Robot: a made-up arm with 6 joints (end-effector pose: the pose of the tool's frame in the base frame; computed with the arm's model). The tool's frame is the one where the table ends.
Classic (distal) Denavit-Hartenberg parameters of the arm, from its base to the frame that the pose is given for. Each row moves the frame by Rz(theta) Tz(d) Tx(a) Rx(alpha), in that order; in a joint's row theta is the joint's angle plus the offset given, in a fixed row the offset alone. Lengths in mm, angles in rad.
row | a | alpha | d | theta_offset
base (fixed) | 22.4 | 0 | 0 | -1.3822
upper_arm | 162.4 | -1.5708 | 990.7 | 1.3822
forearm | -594.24 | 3.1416 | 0 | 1.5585
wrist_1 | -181 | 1.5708 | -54 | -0.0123
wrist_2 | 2.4 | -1.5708 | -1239.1 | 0
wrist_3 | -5.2 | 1.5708 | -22.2 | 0
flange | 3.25 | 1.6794 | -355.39 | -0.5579
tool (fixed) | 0 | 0 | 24.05 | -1.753
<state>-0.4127 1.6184 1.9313 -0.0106 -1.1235 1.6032</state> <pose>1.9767 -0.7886 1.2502 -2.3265 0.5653 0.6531</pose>
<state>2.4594 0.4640 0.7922 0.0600 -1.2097 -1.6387</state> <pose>-1.4100 1.0686 1.8343 -0.8943 0.8978 1.7312</pose>
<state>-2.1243 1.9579 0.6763 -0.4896 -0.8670 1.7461</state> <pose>-0.3786 -1.0482 -0.6401 -0.1411 1.0550 0.0924</pose>
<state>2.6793 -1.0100 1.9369 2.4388 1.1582 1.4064</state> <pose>1.4198 -0.9882 1.6549 -1.4271 0.1244 -2.0454</pose>
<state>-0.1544 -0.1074 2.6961 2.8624 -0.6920 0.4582</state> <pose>-1.4550 0.1513 1.7190 0.3729 1.8027 -2.5426</pose>
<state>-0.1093 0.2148 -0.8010 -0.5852 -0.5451 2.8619</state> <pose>1.1251 0.0219 0.2741 -2.2347 -0.6015 1.7619</pose>
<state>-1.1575 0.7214 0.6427 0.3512 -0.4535 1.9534</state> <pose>0.8606 -1.9371 1.3271 -2.5409 1.5204 0.6531</pose>
